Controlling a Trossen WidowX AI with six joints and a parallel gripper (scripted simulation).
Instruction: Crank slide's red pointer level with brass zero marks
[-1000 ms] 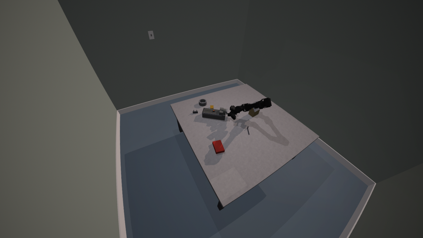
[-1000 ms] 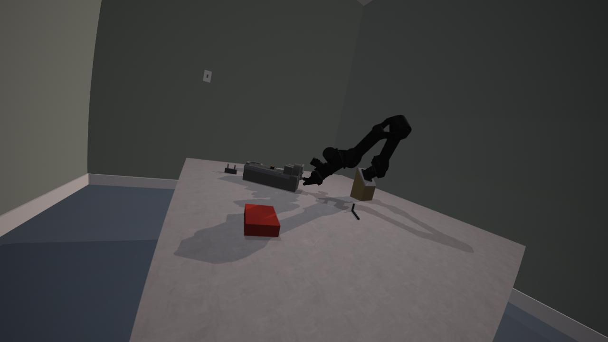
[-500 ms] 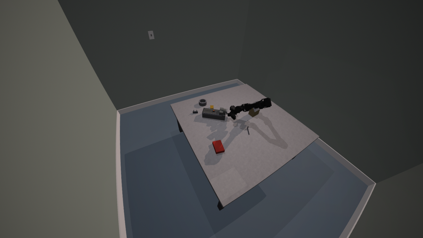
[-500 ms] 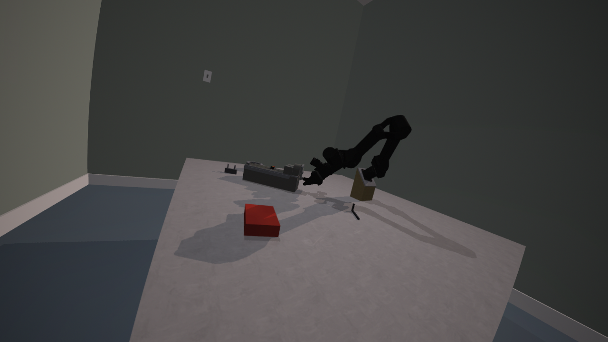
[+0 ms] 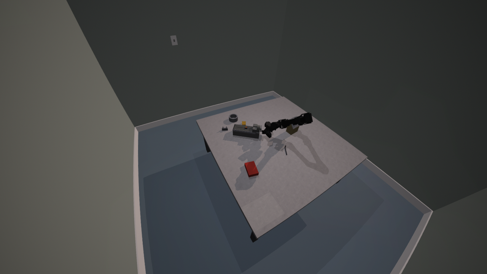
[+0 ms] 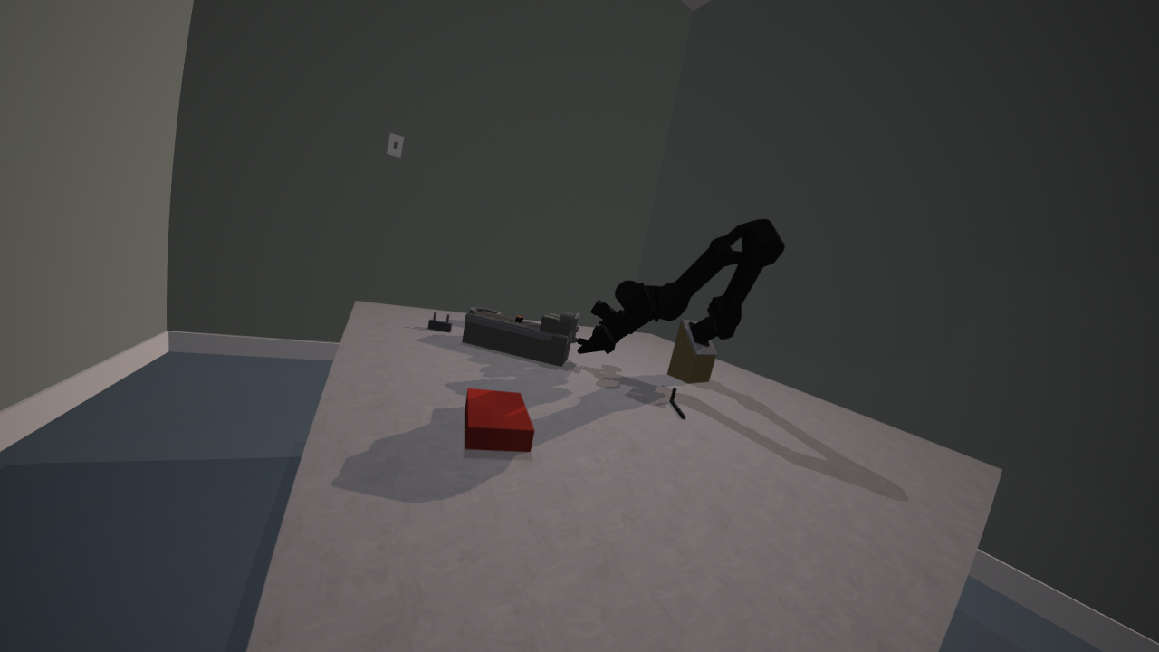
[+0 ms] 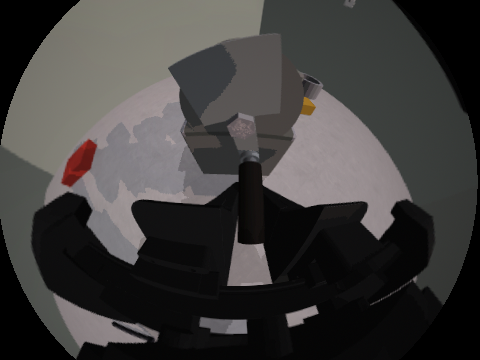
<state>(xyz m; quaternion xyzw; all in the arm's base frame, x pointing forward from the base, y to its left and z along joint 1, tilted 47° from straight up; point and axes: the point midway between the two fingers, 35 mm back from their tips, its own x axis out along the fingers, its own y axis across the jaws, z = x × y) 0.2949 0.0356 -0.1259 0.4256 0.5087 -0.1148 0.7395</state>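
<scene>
My gripper tip is 1 cm past the black crank handle, 1 cm to the right of it and 3 cm below it. Also, from my gripper tip: yellow block: 8 cm ahead, 23 cm to the right, 2 cm below; then red pointer: 13 cm ahead, 9 cm to the right, 5 cm above; then black bent key: 10 cm behind, 26 cm to the left, 2 cm below.
</scene>
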